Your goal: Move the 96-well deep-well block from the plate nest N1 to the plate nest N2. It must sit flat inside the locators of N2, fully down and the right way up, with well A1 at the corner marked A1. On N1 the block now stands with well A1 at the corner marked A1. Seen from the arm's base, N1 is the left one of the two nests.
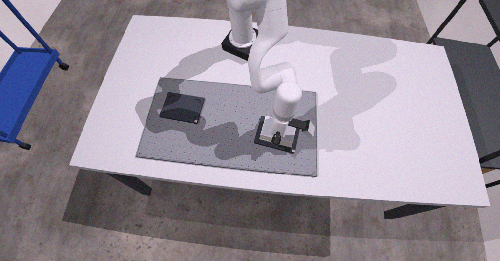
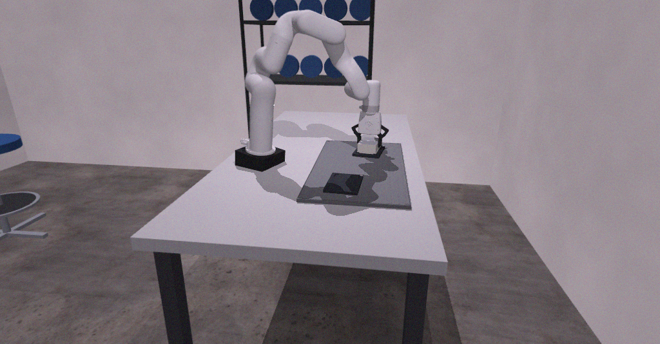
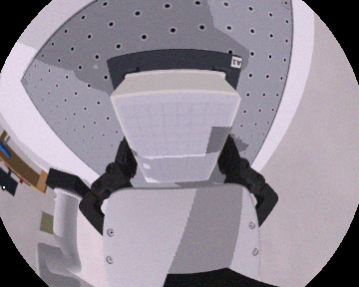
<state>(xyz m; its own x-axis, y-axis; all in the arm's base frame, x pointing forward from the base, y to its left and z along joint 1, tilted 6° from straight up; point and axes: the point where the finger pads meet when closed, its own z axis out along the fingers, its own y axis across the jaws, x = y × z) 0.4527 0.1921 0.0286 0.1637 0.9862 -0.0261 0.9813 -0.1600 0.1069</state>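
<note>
Right now the white deep-well block is 1 cm below my hand.
</note>
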